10 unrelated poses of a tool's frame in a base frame.
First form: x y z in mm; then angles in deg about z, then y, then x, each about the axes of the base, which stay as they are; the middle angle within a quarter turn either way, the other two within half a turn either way.
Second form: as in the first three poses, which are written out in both.
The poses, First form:
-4 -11 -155 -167.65 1.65 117.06
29 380 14 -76.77 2.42 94.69
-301 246 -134 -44.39 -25.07 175.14
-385 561 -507 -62.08 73.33 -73.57
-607 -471 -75 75.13 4.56 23.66
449 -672 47 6.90 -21.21 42.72
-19 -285 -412 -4.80 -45.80 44.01
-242 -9 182 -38.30 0.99 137.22
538 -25 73 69.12 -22.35 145.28
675 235 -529 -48.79 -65.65 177.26
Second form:
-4 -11 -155 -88.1 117.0 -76.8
29 380 14 -87.6 94.7 13.4
-301 246 -134 -169.7 154.5 -33.0
-385 561 -507 16.0 85.3 -136.3
-607 -471 -75 -78.8 24.1 154.8
449 -672 47 -119.8 46.8 118.3
-19 -285 -412 -146.0 59.9 121.8
-242 -9 182 -88.5 137.2 52.8
538 -25 73 -125.8 139.5 130.4
675 235 -529 -178.8 114.3 -45.8

